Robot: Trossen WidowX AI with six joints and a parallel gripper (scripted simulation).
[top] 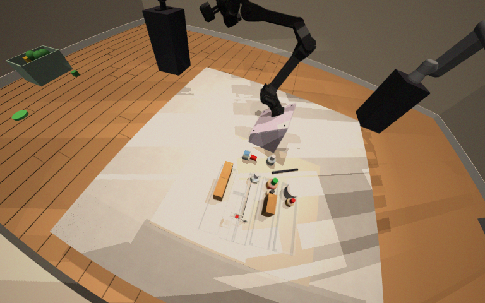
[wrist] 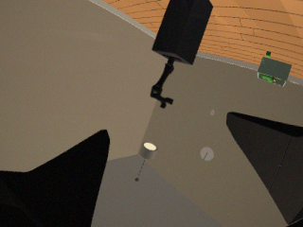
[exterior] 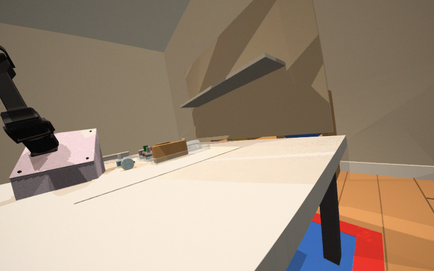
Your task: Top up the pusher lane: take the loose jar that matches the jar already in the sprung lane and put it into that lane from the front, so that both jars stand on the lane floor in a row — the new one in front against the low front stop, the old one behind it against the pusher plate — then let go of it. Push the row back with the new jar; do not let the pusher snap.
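My gripper tip is 42 cm short of the black rod, 54 cm to the right of it and 48 cm above it. Round my gripper tip: clear-walled lane (67 cm ahead, 39 cm to the left, 47 cm below); red-marked part (71 cm ahead, 37 cm to the left, 42 cm below).
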